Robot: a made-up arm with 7 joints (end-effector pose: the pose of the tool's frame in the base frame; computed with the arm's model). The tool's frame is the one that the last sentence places. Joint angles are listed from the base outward.
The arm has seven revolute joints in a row. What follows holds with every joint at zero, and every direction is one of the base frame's. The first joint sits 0.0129 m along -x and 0.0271 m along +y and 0.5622 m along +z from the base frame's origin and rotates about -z. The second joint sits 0.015 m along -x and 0.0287 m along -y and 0.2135 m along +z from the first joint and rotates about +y. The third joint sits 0.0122 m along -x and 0.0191 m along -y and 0.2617 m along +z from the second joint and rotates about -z. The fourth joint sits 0.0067 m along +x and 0.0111 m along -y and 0.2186 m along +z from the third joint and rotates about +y. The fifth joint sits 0.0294 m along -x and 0.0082 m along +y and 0.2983 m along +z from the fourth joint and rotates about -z. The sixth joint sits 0.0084 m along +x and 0.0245 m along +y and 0.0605 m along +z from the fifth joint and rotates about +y. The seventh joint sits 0.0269 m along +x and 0.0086 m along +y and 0.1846 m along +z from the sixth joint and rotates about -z. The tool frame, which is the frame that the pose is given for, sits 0.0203 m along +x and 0.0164 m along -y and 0.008 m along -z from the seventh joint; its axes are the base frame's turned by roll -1.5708, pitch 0 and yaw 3.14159 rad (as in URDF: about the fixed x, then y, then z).
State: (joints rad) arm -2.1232 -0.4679 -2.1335 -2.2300 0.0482 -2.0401 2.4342
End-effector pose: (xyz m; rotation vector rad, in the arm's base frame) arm 0.1623 0.0419 0.9325 0.9373 0.9944 -0.1286
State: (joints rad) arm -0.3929 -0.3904 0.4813 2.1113 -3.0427 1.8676 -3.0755
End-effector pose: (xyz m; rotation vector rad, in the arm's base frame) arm 0.1483 -0.1785 1.3568 -0.2394 -2.3029 2.1222
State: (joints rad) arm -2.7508 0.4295 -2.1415 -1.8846 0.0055 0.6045 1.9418
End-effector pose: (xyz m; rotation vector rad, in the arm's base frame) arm -0.1774 0.6078 1.0426 -2.7999 -0.3190 -1.0678
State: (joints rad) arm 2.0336 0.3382 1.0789 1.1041 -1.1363 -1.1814 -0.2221
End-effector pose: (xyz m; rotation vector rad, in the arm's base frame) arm -0.5426 -0.0519 1.4974 -2.2991 -0.6036 0.4882
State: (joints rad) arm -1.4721 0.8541 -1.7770 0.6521 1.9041 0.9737 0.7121
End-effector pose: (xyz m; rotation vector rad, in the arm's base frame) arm -0.1301 0.7565 1.2652 -0.4580 -0.2757 -2.9292
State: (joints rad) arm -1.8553 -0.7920 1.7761 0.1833 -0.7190 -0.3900 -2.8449
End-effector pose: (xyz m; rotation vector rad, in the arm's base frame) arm 0.2460 -0.6711 1.4856 -0.5248 -0.3288 0.1763
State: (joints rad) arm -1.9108 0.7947 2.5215 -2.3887 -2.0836 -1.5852 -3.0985
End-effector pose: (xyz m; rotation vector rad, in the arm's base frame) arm -0.3062 0.1411 0.8673 0.6735 1.4638 -1.3575
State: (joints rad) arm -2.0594 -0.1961 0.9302 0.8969 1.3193 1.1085 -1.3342
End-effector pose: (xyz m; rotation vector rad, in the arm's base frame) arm 0.4125 0.1560 1.4510 1.7224 -1.6426 0.8799
